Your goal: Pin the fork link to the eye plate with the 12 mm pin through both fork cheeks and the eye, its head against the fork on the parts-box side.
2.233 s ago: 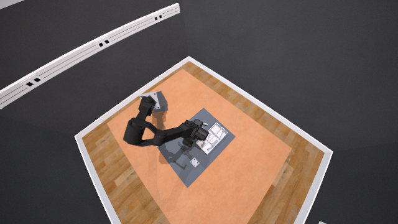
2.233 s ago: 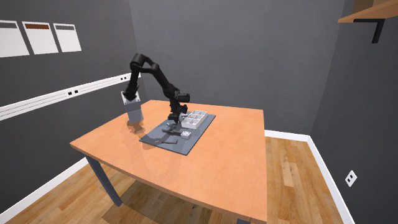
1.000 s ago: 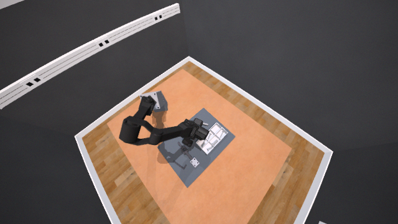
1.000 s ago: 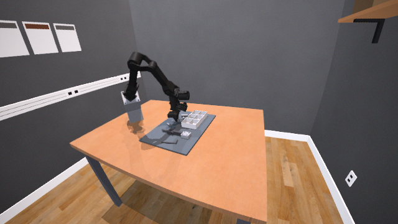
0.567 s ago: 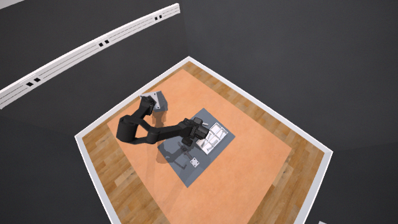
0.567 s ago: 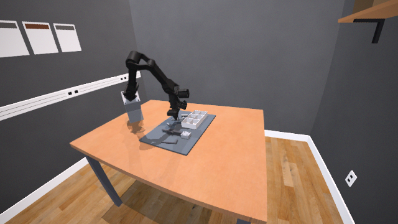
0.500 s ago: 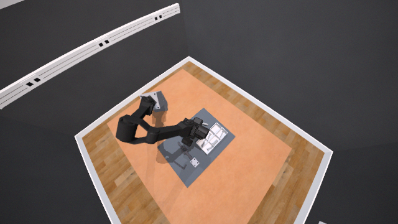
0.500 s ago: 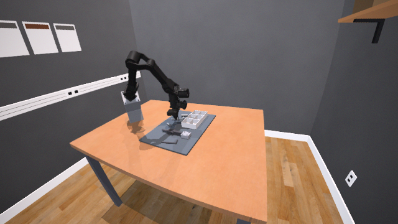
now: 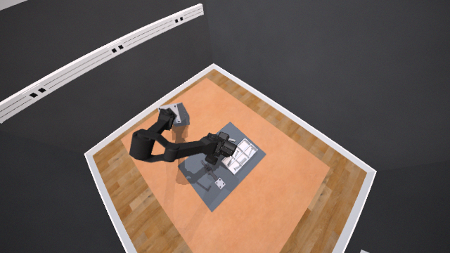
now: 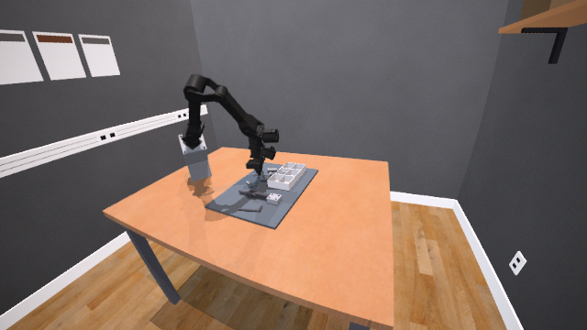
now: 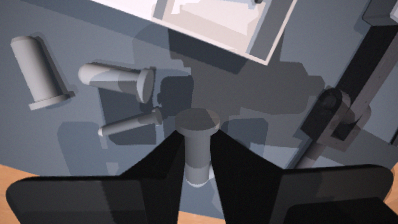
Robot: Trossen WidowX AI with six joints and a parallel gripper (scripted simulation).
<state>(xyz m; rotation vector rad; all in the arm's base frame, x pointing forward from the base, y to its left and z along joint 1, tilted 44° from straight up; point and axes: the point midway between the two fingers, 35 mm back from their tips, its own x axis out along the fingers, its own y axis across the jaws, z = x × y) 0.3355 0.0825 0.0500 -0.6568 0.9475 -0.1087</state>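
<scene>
Right now the grey mat is 8 cm below my hand, 4 cm ahead of it and 2 cm to the right of it. Also, from my hand: dark fork link 12 cm to the right, 7 cm below, 1 cm ahead; then thick headed pin 3 cm below, 1 cm behind; then dark flat bar 12 cm to the right, 7 cm below, 5 cm ahead.
</scene>
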